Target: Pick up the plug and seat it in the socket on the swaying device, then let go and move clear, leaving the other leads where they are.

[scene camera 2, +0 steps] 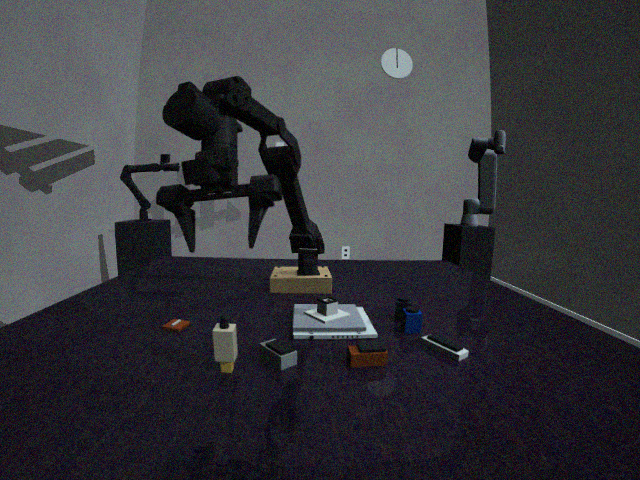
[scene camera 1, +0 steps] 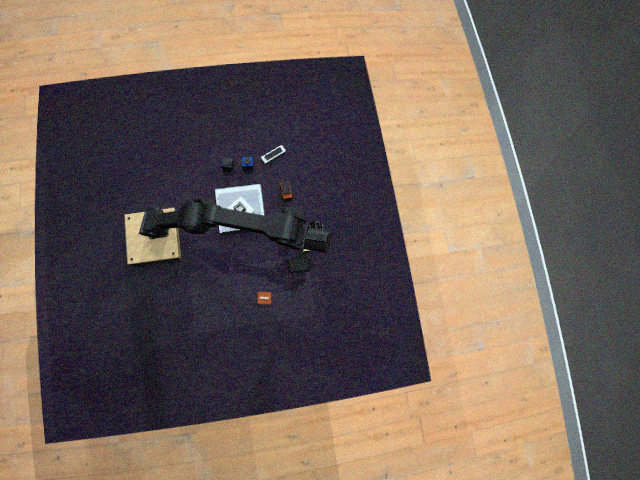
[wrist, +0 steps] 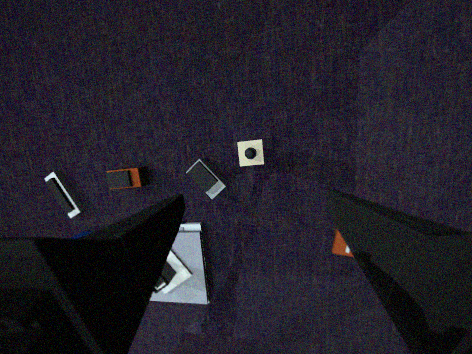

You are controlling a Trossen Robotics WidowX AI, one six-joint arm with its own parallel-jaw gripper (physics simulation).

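Observation:
The plug (scene camera 2: 225, 343) (wrist: 242, 160), a cream block with a black knob on top and a yellow tip below, stands upright on the dark mat; in scene camera 1 the arm hides nearly all of it. My gripper (scene camera 2: 222, 249) (wrist: 254, 198) is open and empty, pointing down well above the mat. In the wrist view the plug shows beyond the fingertips, near the middle between them. The socket (scene camera 1: 239, 206) (scene camera 2: 327, 307), a small grey box with a dark opening on a white diamond plate, sits on the grey device (scene camera 1: 252, 193) (scene camera 2: 341, 324) (wrist: 196, 292). The left finger partly hides the socket in the wrist view.
A grey block (scene camera 2: 289, 359) (wrist: 216, 189) lies close beside the plug. Also on the mat are an orange block (scene camera 1: 286, 191) (scene camera 2: 368, 357) (wrist: 135, 177), a white-framed bar (scene camera 1: 272, 153) (scene camera 2: 445, 347), a blue block (scene camera 1: 247, 162) (scene camera 2: 412, 321), a black block (scene camera 1: 227, 164) and an orange tile (scene camera 1: 264, 302) (scene camera 2: 176, 325).

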